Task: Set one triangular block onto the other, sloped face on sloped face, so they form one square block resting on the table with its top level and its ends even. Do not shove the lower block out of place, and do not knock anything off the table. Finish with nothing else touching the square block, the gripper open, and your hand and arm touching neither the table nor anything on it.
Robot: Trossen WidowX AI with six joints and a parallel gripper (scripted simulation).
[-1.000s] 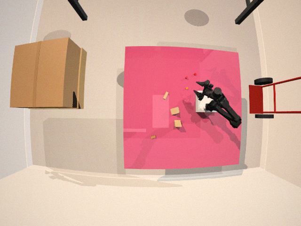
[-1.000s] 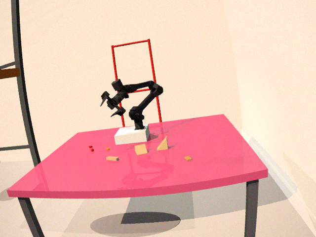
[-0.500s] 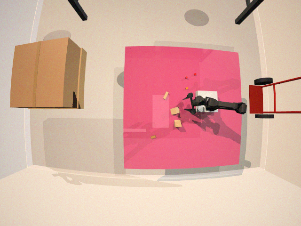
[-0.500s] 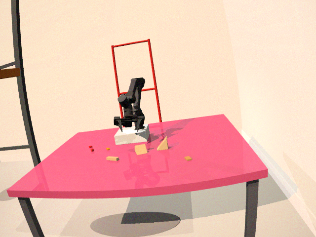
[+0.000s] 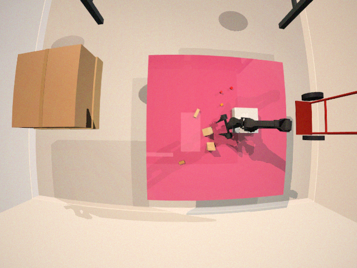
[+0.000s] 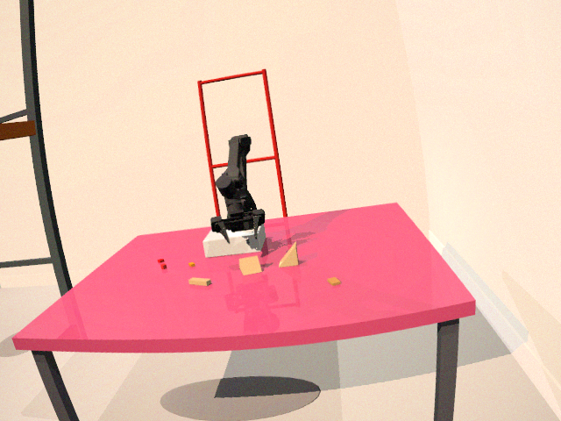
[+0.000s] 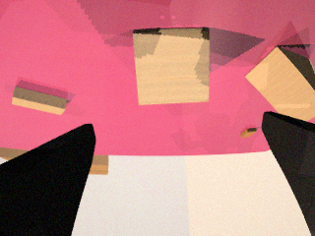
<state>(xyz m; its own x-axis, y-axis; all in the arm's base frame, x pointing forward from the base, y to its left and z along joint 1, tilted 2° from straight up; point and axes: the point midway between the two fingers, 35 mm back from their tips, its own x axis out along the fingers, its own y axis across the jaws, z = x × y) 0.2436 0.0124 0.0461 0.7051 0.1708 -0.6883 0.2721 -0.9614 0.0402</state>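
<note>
The triangular block lies 60 mm below my gripper tip, 60 mm ahead of it and 20 mm to the left of it. The rest, counted from my gripper tip: orange cube 210 mm to the right, 80 mm below, 60 mm behind.
</note>
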